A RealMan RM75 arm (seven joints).
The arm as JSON. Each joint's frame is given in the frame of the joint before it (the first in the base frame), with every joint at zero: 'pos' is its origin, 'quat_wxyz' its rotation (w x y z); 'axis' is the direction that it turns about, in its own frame. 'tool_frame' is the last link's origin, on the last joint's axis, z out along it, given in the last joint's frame.
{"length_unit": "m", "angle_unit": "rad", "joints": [
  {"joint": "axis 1", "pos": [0.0, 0.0, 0.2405], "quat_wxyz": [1.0, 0.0, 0.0, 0.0], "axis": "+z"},
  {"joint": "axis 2", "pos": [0.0, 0.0, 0.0], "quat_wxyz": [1.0, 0.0, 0.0, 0.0], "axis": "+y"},
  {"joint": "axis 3", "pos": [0.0, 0.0, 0.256], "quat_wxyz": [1.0, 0.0, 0.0, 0.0], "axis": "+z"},
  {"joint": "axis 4", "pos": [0.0, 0.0, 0.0], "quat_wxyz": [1.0, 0.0, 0.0, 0.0], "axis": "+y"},
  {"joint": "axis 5", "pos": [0.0, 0.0, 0.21], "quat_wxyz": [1.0, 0.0, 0.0, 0.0], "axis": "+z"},
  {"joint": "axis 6", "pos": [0.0, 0.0, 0.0], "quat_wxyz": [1.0, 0.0, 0.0, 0.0], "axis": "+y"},
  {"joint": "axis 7", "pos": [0.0, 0.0, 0.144], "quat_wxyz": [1.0, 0.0, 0.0, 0.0], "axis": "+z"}
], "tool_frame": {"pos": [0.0, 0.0, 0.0], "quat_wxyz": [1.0, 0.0, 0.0, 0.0]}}
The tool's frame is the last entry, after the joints.
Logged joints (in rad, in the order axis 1, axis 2, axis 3, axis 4, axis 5, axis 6, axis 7), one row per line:
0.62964, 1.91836, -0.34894, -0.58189, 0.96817, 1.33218, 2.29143
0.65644, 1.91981, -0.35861, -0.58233, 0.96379, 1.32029, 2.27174
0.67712, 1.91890, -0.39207, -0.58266, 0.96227, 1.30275, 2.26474
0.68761, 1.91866, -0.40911, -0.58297, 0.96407, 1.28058, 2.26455
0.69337, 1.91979, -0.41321, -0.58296, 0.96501, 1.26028, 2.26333
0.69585, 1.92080, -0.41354, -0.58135, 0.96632, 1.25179, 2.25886
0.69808, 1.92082, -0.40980, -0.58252, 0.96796, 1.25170, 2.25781
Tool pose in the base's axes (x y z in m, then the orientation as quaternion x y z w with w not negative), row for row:
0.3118, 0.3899, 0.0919, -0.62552, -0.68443, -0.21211, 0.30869
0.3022, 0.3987, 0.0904, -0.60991, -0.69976, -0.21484, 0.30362
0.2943, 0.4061, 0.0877, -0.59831, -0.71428, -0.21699, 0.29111
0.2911, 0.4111, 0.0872, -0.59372, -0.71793, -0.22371, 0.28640
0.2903, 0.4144, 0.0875, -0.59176, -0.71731, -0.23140, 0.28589
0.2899, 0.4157, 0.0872, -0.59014, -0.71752, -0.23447, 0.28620
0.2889, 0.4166, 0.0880, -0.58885, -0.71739, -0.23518, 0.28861
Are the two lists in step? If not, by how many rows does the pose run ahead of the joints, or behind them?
They are in step.
